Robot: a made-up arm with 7 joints. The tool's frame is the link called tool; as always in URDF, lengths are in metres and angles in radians. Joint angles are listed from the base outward. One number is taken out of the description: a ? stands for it. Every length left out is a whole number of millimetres.
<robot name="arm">
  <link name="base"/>
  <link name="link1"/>
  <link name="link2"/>
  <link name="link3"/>
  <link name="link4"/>
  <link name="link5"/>
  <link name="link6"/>
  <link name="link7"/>
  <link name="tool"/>
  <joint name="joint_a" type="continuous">
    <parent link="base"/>
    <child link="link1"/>
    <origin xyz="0.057 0.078 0.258" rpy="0 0 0"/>
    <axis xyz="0 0 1"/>
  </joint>
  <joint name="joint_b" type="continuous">
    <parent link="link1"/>
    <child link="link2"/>
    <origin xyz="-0.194 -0.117 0" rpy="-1.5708 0 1.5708"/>
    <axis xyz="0 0 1"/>
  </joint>
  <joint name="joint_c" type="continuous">
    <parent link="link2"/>
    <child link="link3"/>
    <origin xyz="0.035 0.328 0" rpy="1.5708 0 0"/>
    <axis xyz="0 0 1"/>
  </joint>
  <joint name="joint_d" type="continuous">
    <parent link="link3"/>
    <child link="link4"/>
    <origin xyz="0.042 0.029 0" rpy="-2.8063 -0.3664 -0.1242"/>
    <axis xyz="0 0 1"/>
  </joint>
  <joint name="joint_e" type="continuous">
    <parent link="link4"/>
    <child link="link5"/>
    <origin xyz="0.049 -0.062 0" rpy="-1.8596 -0.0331 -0.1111"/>
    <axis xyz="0 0 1"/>
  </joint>
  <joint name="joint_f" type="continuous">
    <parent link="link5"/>
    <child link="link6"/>
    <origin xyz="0.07 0.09 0" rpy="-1.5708 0 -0.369"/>
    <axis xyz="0 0 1"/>
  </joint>
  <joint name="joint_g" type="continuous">
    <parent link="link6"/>
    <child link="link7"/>
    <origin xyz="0.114 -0.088 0" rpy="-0.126 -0.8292 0.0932"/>
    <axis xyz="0 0 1"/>
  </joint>
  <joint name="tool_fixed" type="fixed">
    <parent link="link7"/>
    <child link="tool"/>
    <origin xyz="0.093 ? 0" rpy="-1.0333 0.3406 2.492"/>
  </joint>
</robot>
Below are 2 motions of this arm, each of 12 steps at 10 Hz.
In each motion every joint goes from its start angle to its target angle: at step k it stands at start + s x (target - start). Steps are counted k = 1, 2, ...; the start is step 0. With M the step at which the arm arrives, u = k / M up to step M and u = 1 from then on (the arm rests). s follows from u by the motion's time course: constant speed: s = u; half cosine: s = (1 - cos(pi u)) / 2; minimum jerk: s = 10 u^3 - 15 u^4 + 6 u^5.
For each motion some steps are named. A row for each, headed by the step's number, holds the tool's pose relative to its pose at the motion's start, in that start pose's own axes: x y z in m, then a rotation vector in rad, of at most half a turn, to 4 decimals.
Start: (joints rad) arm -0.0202 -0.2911 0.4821 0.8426 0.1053 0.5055 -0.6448
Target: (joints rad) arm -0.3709 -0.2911 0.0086 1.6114 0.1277 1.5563 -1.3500
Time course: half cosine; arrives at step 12
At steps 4, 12:
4: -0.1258 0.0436 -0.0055 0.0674 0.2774 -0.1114
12: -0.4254 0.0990 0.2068 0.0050 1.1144 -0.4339

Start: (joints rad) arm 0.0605 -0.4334 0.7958 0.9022 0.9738 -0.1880 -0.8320
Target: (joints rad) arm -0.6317 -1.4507 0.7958 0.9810 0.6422 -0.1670 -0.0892
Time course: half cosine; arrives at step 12
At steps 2, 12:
2: 0.0155 0.0015 -0.0086 -0.0666 -0.0092 0.0470
12: 0.1827 0.0454 -0.1397 -0.8806 -0.2183 0.9495

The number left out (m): 0.197
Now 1 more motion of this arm.
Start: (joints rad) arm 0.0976 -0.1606 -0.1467 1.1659 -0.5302 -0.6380 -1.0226
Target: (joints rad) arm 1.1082 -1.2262 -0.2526 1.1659 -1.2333 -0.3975 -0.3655
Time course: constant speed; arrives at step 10
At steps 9, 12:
9: 0.0972 0.0647 0.7150 -0.2345 -2.1883 0.5579
12: 0.0087 0.0814 0.7796 -0.2192 -2.4445 0.6152

